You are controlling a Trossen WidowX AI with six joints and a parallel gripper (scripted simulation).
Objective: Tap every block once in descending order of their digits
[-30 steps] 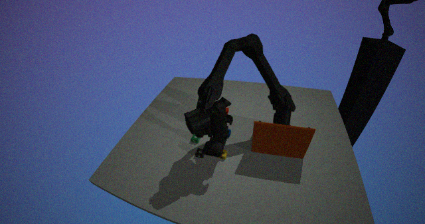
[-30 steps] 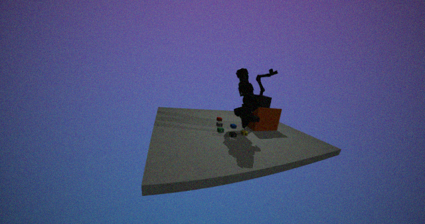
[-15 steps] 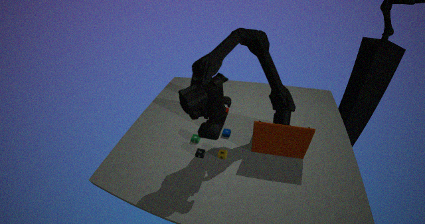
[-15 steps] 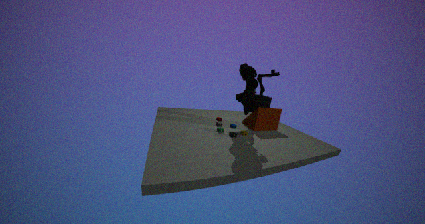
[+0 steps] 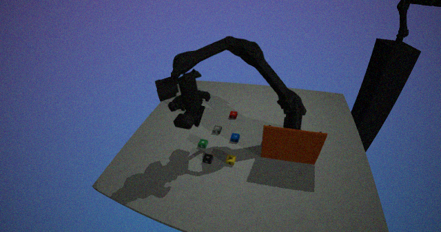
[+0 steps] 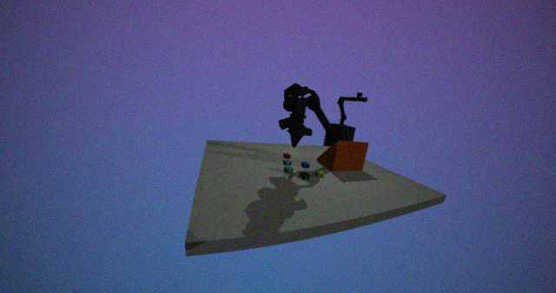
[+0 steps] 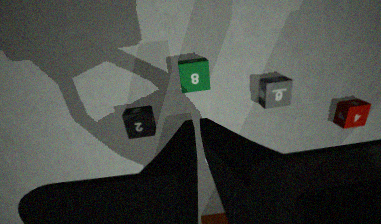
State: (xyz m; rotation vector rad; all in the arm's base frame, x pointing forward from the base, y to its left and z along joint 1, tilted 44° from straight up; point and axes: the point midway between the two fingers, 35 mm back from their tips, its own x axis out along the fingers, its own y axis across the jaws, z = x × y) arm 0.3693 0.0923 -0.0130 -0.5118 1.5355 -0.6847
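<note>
Right now my gripper tip is 110 mm above the green block and 10 mm to the left of it. Also, from my gripper tip: grey block (110 mm below, 100 mm to the right, 40 mm behind); black block (110 mm below, 60 mm to the left, 40 mm behind); blue block (130 mm behind, 110 mm below, 70 mm to the right).
</note>
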